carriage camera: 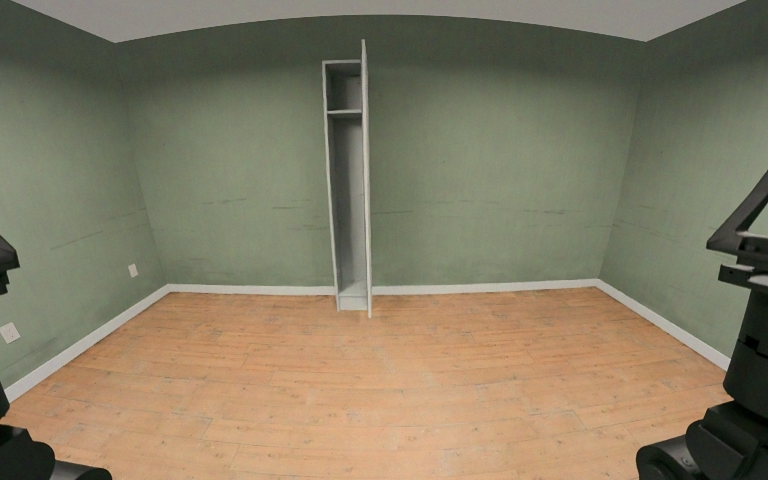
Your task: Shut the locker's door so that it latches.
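Frame: origin at the left arm's base, x right, y ahead, z up, level; millimetres.
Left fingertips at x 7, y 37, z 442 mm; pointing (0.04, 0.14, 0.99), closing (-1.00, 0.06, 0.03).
Note:
A point is followed by its place in that frame.
The tall, narrow grey locker (352, 303) {x 118, y 1861, z -805 mm} stands against the far green wall, a little left of the middle of the view. Its inside shows, with a shelf (344, 112) {x 124, y 1862, z 749 mm} near the top. Its door (366, 186) {x 282, y 1526, z 246 mm} is open on the right side and stands out toward the camera, seen almost edge-on; its faces and any latch are not visible. My left gripper (7, 257) is partly in view at the left edge, open, far from the locker. My right gripper (743, 240) is partly cut off at the right edge, open, also far from the locker and door.
A wooden floor (396, 384) {x 441, y 1034, z -877 mm} stretches between the camera and the locker. Green walls (498, 141) {x 1410, y 2110, z 579 mm} with white baseboards (487, 286) {x 1460, y 2095, z -813 mm} enclose it at the back and both sides. Two wall outlets (133, 270) {x -1969, y 1860, z -475 mm} (9, 332) {x -1994, y 909, z -473 mm} are on the left wall. Black arm parts fill both lower corners.

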